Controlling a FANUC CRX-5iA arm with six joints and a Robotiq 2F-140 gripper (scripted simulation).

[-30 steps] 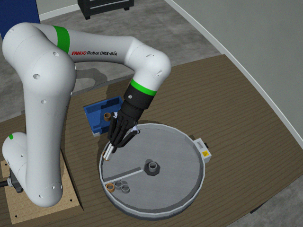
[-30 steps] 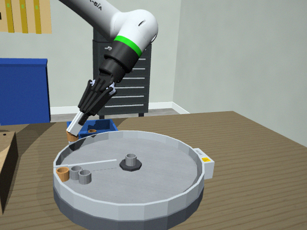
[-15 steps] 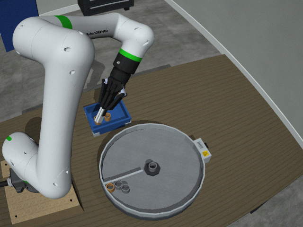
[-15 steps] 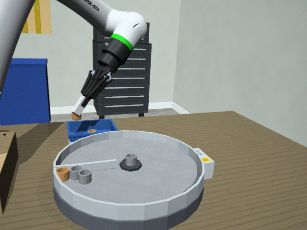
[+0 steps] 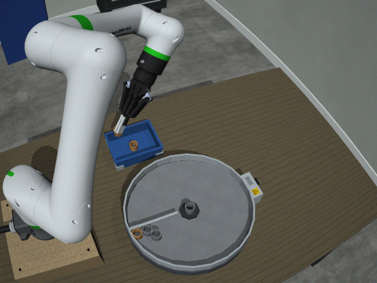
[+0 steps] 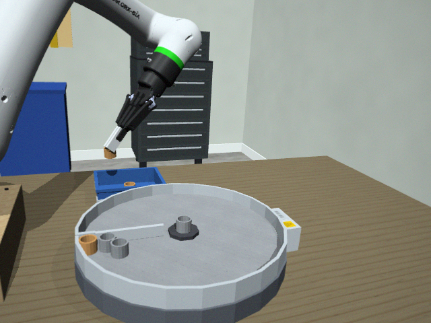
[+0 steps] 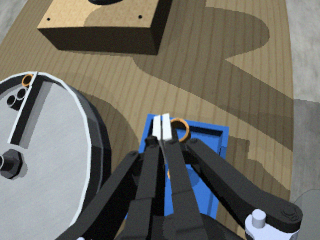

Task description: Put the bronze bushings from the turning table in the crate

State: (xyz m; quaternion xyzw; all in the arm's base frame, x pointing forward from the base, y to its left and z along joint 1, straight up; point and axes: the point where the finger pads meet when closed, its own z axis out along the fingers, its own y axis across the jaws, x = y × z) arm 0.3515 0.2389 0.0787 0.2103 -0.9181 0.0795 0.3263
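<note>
Now: hand 30 mm short of the crate, 20 mm to the right of it and 140 mm above it. Also, from my hand: grey turning table: 120 mm ahead, 330 mm to the right, 120 mm below.
</note>
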